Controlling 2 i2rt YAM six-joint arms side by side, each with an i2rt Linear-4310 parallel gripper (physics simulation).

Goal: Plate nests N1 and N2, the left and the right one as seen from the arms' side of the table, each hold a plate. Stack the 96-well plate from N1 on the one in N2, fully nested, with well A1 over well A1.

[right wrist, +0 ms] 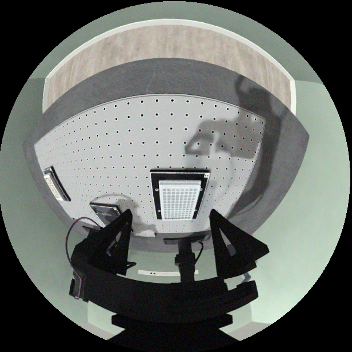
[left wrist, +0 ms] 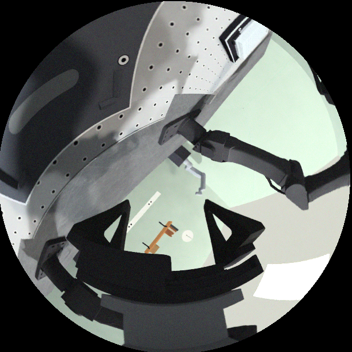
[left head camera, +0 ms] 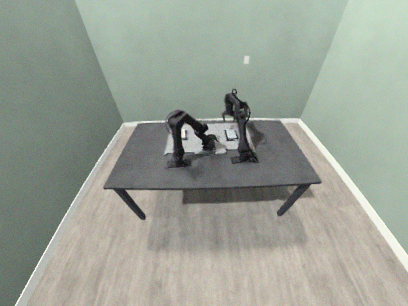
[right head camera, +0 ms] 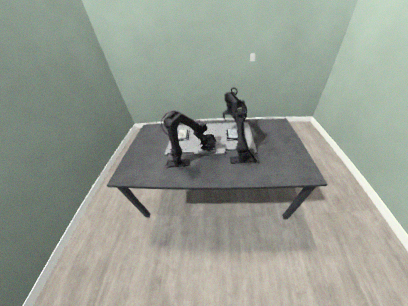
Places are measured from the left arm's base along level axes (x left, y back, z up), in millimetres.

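Where they show: left gripper, fingertip midpoint: (left head camera: 215, 146) (right head camera: 213, 146); right gripper, fingertip midpoint: (left head camera: 228, 121) (right head camera: 230, 120); left arm's base, link origin: (left head camera: 179, 163) (right head camera: 178, 163); right arm's base, link origin: (left head camera: 242, 159) (right head camera: 241, 159).
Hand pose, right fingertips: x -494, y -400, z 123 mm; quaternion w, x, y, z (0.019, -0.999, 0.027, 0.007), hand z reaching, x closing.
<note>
Things, the pixels of their top centre, and the offset from my right fingertips. Level surfaces: height alone.
- N1 plate, top centre: (left head camera: 180, 133) (right head camera: 182, 133) dx +485, dy +31, dz -84 mm
- N2 plate, top centre: (right head camera: 232, 133) (left head camera: 231, 133) dx -15, dy +87, dz -84 mm
- light perforated board, surface height: dz -110 mm
- dark table, surface height: dz -123 mm
The N1 plate (left head camera: 184, 134) (right head camera: 183, 134) (right wrist: 51, 185) is cream-coloured and sits in its dark nest N1 (right wrist: 62, 185). The N2 plate (left head camera: 231, 134) (right head camera: 232, 133) (left wrist: 252, 40) (right wrist: 179, 201) is pale blue-white and lies flat in the black nest N2 (left wrist: 229, 41) (right wrist: 175, 176). Well A1 cannot be made out on either plate. My left gripper (left head camera: 210, 142) (right head camera: 208, 143) (left wrist: 166, 204) is open and empty, low over the board's middle front, between the nests. My right gripper (left head camera: 229, 119) (right head camera: 226, 116) (right wrist: 170, 213) is open and empty, high above the board near N2, fingers straddling the N2 plate in the right wrist view.
A light perforated board (left head camera: 220, 131) (right head camera: 215, 129) (right wrist: 135, 130) bears the nests on the dark table (left head camera: 150, 170) (right head camera: 145, 170). A dark flat block (right wrist: 103, 210) stands between the nests, partly behind a finger in the right wrist view. The left arm reaches over the board's front middle.
</note>
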